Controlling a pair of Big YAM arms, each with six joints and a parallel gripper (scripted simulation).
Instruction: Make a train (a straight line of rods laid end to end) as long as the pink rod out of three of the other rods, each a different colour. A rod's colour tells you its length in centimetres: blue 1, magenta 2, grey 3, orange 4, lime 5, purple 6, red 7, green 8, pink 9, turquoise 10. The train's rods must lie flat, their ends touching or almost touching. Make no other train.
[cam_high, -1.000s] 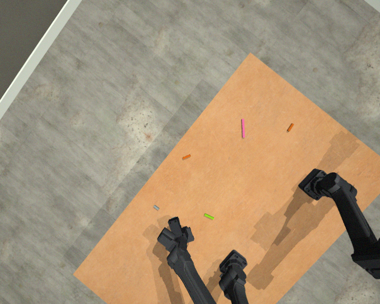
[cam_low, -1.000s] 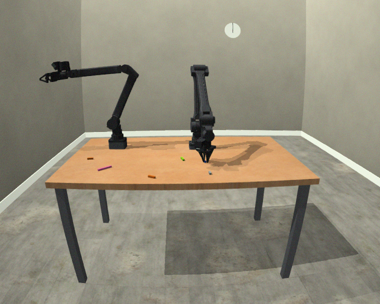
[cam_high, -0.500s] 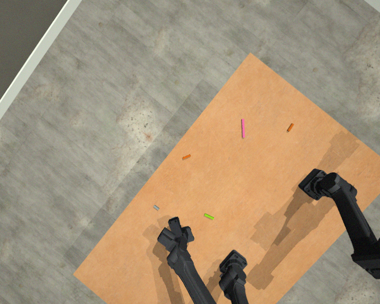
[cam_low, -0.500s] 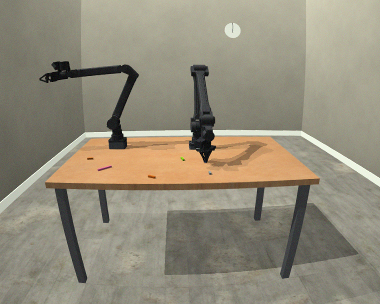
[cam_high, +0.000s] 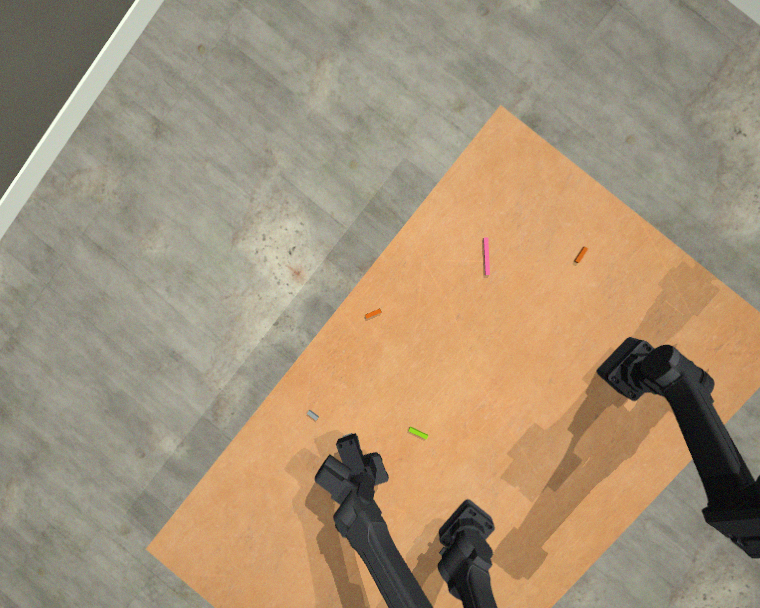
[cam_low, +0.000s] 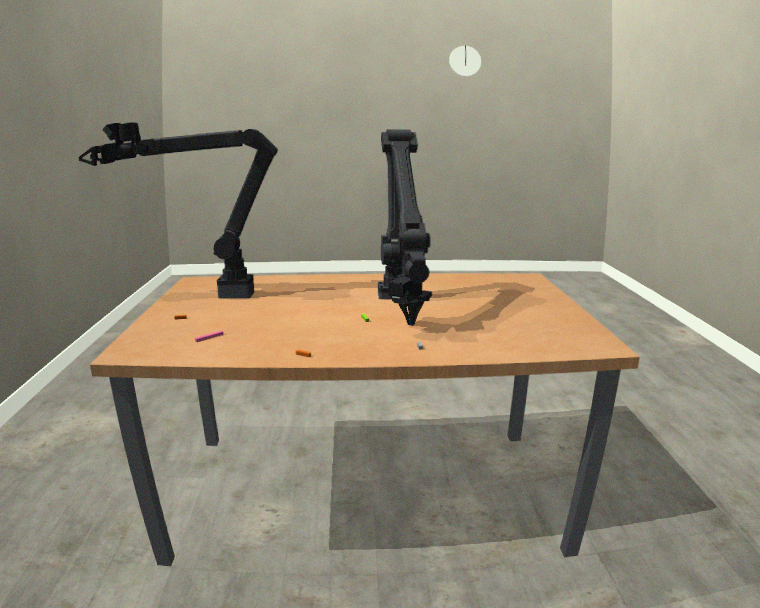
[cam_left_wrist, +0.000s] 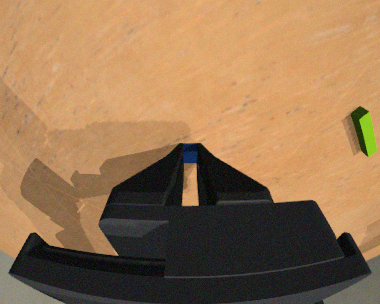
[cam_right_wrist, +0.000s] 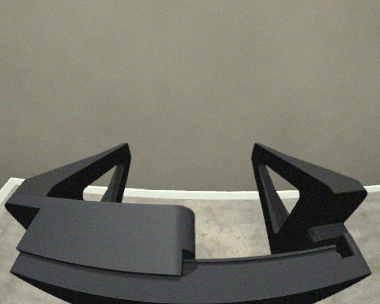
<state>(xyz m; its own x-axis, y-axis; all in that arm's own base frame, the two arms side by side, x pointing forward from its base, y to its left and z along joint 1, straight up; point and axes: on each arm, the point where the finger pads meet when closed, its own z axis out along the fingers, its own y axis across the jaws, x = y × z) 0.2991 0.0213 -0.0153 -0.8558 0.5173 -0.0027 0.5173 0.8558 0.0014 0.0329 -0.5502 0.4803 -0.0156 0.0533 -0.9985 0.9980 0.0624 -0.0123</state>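
Right now my left hand is 5 cm past the lime rod and 14 cm to the left of it. The rest, counted from my left hand: pink rod 13 cm ahead, 57 cm to the right; then grey rod 18 cm ahead, 1 cm to the left; then blue rod right at my left hand.
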